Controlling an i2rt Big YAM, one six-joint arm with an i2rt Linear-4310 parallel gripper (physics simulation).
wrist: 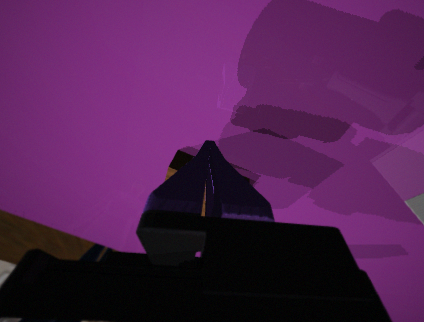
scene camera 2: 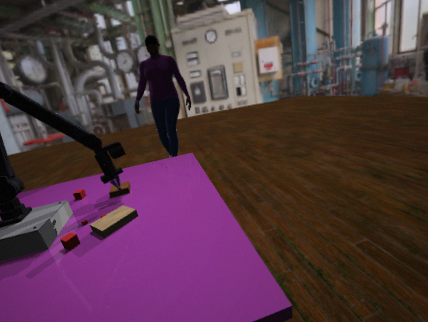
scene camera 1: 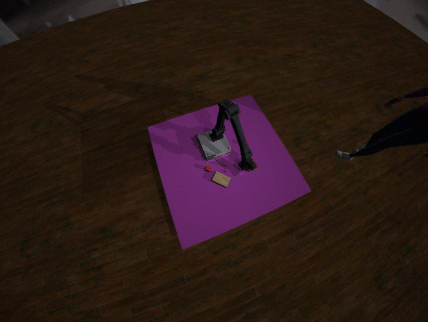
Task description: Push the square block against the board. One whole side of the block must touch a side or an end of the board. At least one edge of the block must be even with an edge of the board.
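Pixels of known places: gripper, fingertip midpoint: (wrist: pixel 208 146) (scene camera 2: pixel 120 190) (scene camera 1: pixel 243 170); arm's base, link origin: (scene camera 2: pixel 16 218) (scene camera 1: pixel 216 136).
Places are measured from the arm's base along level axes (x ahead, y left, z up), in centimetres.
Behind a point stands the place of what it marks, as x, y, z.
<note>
The light wooden board (scene camera 1: pixel 221 179) {39.9, -16.7, -4.6} (scene camera 2: pixel 115 221) {40.6, -20.7, -4.6} lies flat on the purple table. The square block (scene camera 2: pixel 125 188) {43.9, 11.3, -4.8} is darker brown wood and lies apart from the board, behind it in scene camera 2. In the wrist view the block (wrist: pixel 180 159) {44.6, 11.0, -6.3} is mostly hidden behind the fingers; a dark side and a bit of brown top show. My gripper (scene camera 1: pixel 247 167) {42.3, 5.4, -3.1} (scene camera 2: pixel 119 188) {42.3, 5.4, -3.1} (wrist: pixel 208 146) {42.3, 5.4, -3.1} is shut and empty, pointing down with its tips at the block in scene camera 2. Whether they touch it or hang just over it, I cannot tell.
A red cube (scene camera 1: pixel 208 169) {25.8, -22.8, -3.8} (scene camera 2: pixel 70 241) {25.4, -24.5, -4.8} lies near the board, and another red cube (scene camera 2: pixel 79 194) {19.5, 21.9, -4.8} lies left of the block. Small red pieces (scene camera 2: pixel 84 222) {26.9, -9.5, -6.6} lie between the robot base (scene camera 1: pixel 209 146) {6.9, -11.5, 0.5} (scene camera 2: pixel 37 234) {14.6, -19.4, -0.9} and the board. The purple table (scene camera 1: pixel 200 220) {62.6, -50.4, -7.8} (scene camera 2: pixel 190 260) {61.4, -51.0, -7.7} stands on a wooden floor.
</note>
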